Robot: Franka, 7 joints.
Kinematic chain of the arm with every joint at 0, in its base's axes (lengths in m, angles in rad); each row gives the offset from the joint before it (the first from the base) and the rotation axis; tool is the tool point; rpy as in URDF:
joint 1: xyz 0 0 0.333 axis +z
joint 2: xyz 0 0 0 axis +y
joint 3: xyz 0 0 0.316 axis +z
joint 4: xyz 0.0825 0 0 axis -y
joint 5: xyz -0.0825 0 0.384 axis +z
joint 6: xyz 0 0 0 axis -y
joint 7: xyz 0.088 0 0 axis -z
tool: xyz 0 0 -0.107 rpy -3.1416 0 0
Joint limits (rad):
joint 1: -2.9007..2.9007
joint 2: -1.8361..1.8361
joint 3: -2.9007..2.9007
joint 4: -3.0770..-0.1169
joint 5: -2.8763..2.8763
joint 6: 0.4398..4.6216
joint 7: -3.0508..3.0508
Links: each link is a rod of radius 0.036 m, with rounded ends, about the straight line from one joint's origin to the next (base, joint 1, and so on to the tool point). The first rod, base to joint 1, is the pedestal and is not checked.
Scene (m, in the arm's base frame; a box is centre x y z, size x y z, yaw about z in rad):
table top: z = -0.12
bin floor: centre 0 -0.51 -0.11 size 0.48 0.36 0.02 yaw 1.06
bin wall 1: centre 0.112 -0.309 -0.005 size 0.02 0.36 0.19 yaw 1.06
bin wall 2: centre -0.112 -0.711 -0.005 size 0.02 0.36 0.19 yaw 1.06
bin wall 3: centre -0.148 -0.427 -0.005 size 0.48 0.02 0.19 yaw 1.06
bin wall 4: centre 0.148 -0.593 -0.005 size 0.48 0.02 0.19 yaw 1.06
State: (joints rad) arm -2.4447 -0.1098 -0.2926 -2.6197 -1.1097 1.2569 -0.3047
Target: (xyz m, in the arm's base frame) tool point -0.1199 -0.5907 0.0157
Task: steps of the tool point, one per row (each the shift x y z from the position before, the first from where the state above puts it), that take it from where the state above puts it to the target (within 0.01 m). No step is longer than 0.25 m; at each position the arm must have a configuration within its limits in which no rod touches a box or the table.
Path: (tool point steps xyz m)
1: -0.0334 -0.1963 -0.0063
2: 0.0775 -0.2103 -0.0256
3: 0.1793 -0.1617 -0.0324
4: -0.0029 -0.0121 -0.1149
5: 0.0029 0.0121 -0.1201

